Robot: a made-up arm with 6 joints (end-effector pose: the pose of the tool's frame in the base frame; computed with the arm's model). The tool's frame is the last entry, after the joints. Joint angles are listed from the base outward.
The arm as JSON. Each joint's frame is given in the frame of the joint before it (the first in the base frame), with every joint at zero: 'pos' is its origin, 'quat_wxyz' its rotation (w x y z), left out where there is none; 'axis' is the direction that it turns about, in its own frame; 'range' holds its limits. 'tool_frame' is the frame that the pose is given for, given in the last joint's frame.
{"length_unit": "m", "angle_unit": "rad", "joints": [
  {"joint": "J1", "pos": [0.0, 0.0, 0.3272], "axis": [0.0, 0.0, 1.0], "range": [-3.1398, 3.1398]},
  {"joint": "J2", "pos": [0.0, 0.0, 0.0], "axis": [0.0, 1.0, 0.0], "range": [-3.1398, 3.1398]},
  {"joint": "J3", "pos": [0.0, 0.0, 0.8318], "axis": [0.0, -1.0, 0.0], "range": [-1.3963, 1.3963]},
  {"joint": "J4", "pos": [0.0, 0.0, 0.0], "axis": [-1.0, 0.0, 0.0], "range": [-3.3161, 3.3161]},
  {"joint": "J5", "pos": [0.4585, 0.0, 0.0], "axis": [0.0, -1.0, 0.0], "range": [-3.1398, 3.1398]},
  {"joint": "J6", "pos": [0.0, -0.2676, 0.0], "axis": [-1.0, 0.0, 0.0], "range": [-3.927, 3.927]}
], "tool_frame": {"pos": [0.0, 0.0, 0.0]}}
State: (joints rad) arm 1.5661 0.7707 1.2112 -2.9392 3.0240 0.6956
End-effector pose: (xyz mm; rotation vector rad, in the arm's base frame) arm -257.4 1018.4 1070.8 0.0503 0.7761 -1.3434
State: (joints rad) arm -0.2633 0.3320 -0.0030 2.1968 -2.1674 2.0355
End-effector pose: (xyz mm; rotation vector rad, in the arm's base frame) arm 789.5 -50.4 1167.6 0.7501 -2.2288 -0.1205
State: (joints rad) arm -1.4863 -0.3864 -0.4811 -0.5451 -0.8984 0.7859
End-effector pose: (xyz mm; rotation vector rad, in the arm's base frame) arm -217.0 -148.7 916.2 0.4015 0.7359 -0.8325
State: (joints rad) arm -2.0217 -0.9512 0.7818 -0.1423 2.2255 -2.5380
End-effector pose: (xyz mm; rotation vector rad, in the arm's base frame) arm 72.6 757.9 1268.8 -0.9918 0.3419 1.4082
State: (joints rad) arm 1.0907 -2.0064 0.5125 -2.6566 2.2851 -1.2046
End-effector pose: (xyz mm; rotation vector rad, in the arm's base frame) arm -696.7 -825.3 345.0 -1.4082 -0.6732 0.4498
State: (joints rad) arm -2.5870 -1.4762 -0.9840 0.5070 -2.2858 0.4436
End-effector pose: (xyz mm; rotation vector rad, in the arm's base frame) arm 289.5 454.5 737.0 2.1245 1.1532 -1.7202
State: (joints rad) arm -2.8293 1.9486 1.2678 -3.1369 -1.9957 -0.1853
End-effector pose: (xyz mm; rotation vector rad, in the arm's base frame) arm -991.8 -601.4 -269.2 0.4206 -1.7915 0.3874
